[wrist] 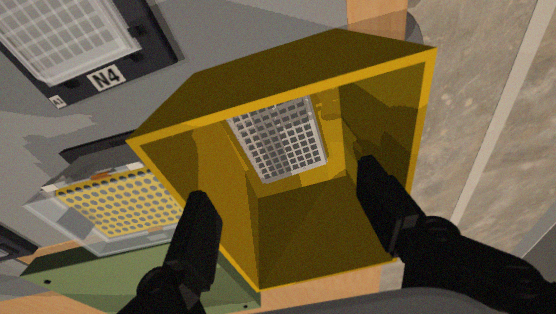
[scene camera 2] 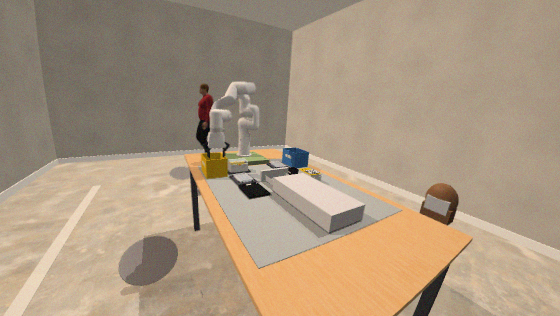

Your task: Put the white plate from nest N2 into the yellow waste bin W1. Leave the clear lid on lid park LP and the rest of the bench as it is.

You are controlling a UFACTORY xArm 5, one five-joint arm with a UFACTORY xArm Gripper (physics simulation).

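The white plate lies at the bottom of the yellow waste bin, its grid of square wells facing up. In the scene view the plate is hidden by the bin's walls. My gripper is open and empty, with its fingers spread at the mouth of the bin, above the plate and apart from it. Nest N2 and the clear lid on lid park LP cannot be made out for certain in these views.
A clear-covered plate sits on the nest marked N4. A yellow-welled rack and a green base board are beside the bin. A blue bin and a long white box stand on the bench. A person stands behind.
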